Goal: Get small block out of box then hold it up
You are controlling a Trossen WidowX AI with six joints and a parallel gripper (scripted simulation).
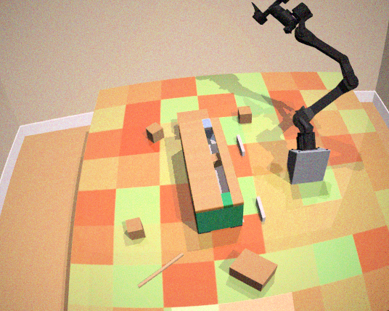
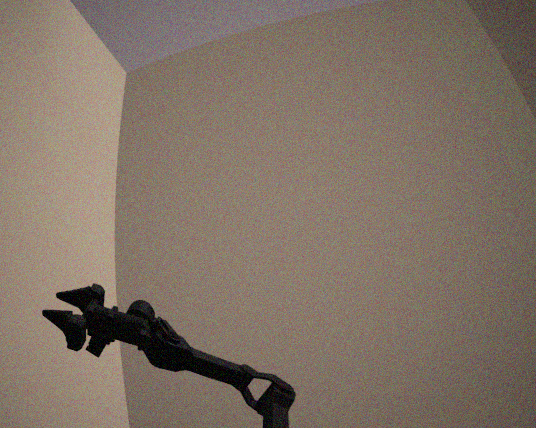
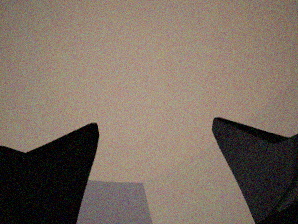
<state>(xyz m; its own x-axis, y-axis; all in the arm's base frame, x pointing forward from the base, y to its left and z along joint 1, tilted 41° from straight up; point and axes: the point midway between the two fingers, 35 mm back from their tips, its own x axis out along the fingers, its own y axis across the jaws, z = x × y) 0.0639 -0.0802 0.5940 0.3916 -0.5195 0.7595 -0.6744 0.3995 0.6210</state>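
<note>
The long box is 28 cm ahead of my gripper tip, 47 cm to the left of it and 45 cm below it. Also, from my gripper tip: thin stick 52 cm ahead, 78 cm to the left, 51 cm below; brown block 29 cm ahead, 44 cm to the left, 43 cm below.
</note>
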